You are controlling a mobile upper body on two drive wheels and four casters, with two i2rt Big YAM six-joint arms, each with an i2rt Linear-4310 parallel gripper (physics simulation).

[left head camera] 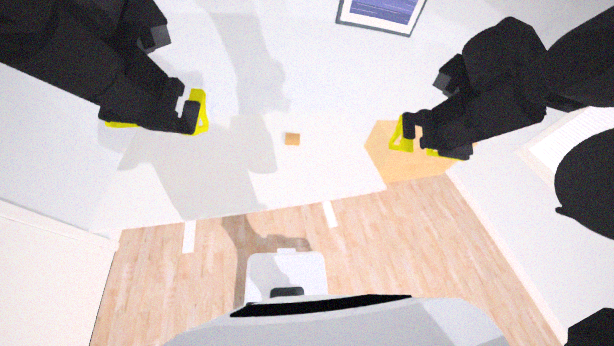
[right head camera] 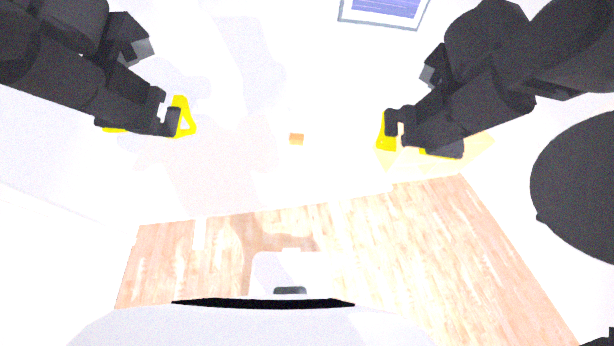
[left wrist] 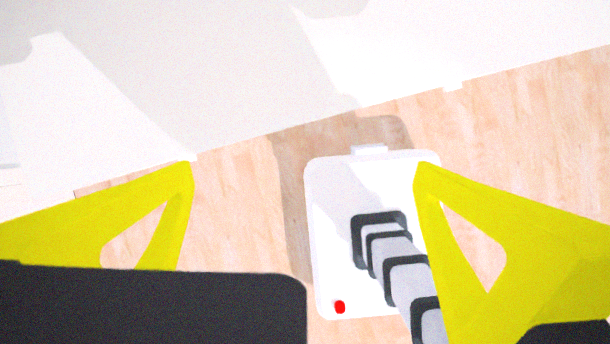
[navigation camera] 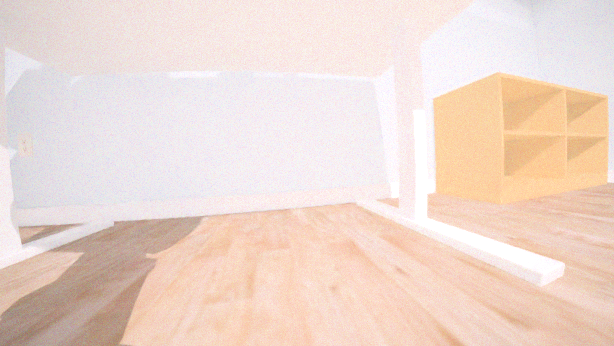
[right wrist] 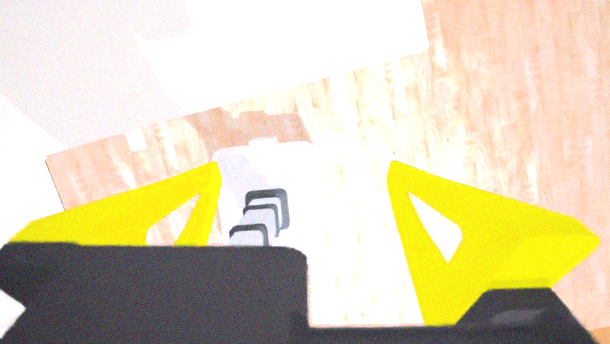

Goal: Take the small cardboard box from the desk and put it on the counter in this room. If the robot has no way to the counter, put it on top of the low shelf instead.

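Frame: origin at the left arm's base, x ahead, y left, z up, level; centimetres.
Seen in the pictures: left gripper, between the fingertips: (left head camera: 182, 124) (right head camera: 173, 128) (left wrist: 303, 173); right gripper, between the fingertips: (left head camera: 408, 149) (right head camera: 398, 147) (right wrist: 304, 170).
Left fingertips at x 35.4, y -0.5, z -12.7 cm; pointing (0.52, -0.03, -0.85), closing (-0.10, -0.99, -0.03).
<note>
A point is followed by its place in that frame.
The small cardboard box (left head camera: 292, 138) @(y -24.5, x 88.3, z -64.0 cm) sits on the white desk (left head camera: 257, 141) @(y -2.6, x 89.6, z -69.0 cm), near the middle; it also shows in the right head view (right head camera: 296, 138) @(y -24.6, x 88.5, z -64.0 cm). My left gripper (left head camera: 158, 118) hangs open and empty above the desk, to the left of the box. My right gripper (left head camera: 423, 144) hangs open and empty over the desk's right end, to the right of the box. Both wrist views look down between open yellow fingers (left wrist: 298, 201) @(y -0.5, x 35.4, z -12.7 cm) (right wrist: 302, 192) @(y -45.5, x 33.2, z -14.2 cm) at the floor and my own base. No counter is in view.
The low orange shelf (navigation camera: 522, 137) @(y -149.2, x 117.9, z -108.4 cm) stands right of the desk; its top shows under my right gripper (left head camera: 399, 158). The desk's white legs and feet (navigation camera: 463, 241) stand on the wooden floor ahead. A framed picture (left head camera: 380, 12) @(y -71.6, x 133.1, z 0.1 cm) hangs on the far wall.
</note>
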